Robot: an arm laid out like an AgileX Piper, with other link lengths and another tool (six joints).
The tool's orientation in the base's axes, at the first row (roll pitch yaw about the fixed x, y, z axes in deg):
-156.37, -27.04, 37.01
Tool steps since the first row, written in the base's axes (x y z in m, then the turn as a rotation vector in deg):
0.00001, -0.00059, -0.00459, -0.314, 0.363, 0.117
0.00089, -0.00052, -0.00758, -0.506, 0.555, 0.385
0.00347, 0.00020, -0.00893, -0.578, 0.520, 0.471
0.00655, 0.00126, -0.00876, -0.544, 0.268, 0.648
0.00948, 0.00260, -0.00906, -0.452, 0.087, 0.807
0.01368, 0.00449, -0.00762, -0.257, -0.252, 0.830
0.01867, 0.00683, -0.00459, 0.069, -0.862, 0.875
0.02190, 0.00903, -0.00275, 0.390, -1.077, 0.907
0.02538, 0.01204, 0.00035, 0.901, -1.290, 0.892
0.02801, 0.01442, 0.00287, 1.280, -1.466, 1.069
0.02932, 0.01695, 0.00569, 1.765, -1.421, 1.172
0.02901, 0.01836, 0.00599, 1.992, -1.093, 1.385
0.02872, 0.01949, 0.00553, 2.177, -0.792, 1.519
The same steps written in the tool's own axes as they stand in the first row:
-0.00240, 0.00201, 0.00341, 0.024, -0.486, 0.083
-0.00309, 0.00365, 0.00597, 0.113, -0.835, -0.044
-0.00148, 0.00548, 0.00772, 0.082, -0.894, -0.140
0.00135, 0.00691, 0.00847, 0.051, -0.777, -0.425
0.00402, 0.00823, 0.00974, 0.092, -0.657, -0.650
0.00867, 0.00946, 0.01003, 0.059, -0.319, -0.845
0.01485, 0.01040, 0.00935, -0.015, 0.272, -1.200
0.01917, 0.01063, 0.00940, 0.112, 0.618, -1.319
0.02467, 0.01008, 0.00890, 0.355, 1.112, -1.382
0.02896, 0.00953, 0.00845, 0.610, 1.422, -1.592
0.03253, 0.00786, 0.00771, 1.026, 1.695, -1.606
0.03320, 0.00666, 0.00824, 1.460, 1.574, -1.572
0.03339, 0.00592, 0.00923, 1.814, 1.468, -1.493

